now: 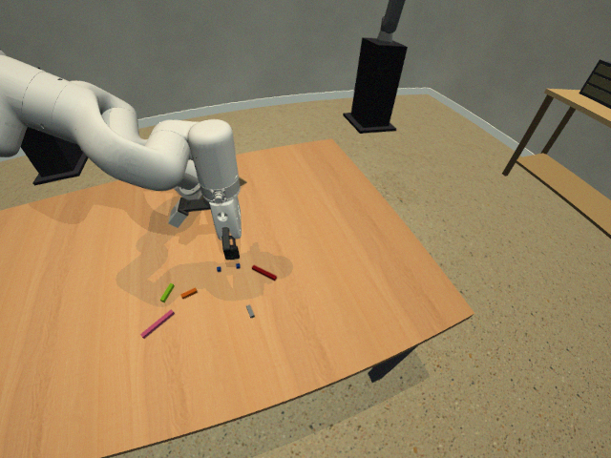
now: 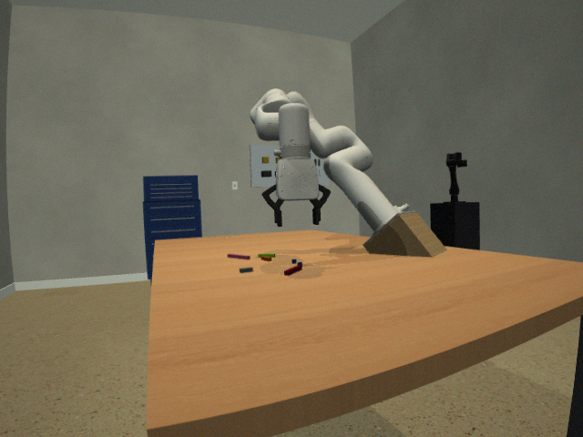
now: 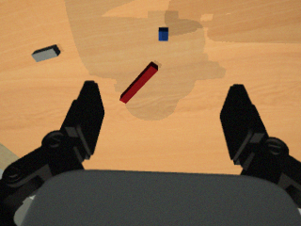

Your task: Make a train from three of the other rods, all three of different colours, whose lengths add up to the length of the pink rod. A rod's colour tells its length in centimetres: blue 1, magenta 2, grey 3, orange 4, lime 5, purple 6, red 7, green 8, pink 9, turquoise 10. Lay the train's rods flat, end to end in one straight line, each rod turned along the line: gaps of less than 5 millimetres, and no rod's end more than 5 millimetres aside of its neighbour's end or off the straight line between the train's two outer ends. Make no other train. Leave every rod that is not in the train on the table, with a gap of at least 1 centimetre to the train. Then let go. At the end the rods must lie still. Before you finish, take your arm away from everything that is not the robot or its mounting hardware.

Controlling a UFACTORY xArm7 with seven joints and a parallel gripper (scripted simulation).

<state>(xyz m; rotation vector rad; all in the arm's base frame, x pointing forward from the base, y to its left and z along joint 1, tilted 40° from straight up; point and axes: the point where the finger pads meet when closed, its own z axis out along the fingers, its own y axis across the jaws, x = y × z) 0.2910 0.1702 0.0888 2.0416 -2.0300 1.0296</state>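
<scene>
The grey rod is 13 cm ahead of my hand, 11 cm below it and 1 cm to the left of it. From my hand the other things lie so: orange rod: 13 cm to the right, 11 cm below, 5 cm ahead; then lime rod: 19 cm to the right, 11 cm below, 4 cm ahead; then red rod: 11 cm below, 6 cm to the left, 4 cm ahead.
</scene>
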